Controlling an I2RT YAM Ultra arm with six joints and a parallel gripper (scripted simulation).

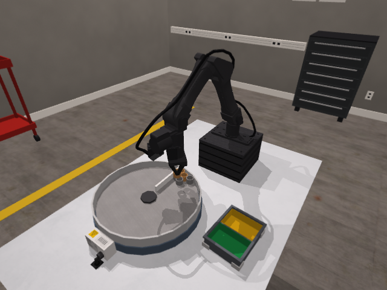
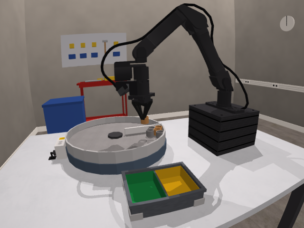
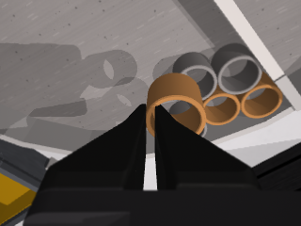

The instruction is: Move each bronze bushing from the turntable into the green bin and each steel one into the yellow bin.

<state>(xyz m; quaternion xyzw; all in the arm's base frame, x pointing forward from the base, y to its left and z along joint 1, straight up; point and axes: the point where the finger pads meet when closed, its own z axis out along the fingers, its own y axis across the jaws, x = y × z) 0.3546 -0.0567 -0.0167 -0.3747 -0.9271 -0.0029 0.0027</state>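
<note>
My hand is 29 cm to the right of the green bin, 12 cm above it and 8 cm short of it. Round my hand: dark grey tray: 29 cm to the left, 12 cm below, 4 cm ahead; then turntable: 11 cm ahead, 9 cm below, 6 cm to the right; then yellow bin: 29 cm to the left, 12 cm below.
</note>
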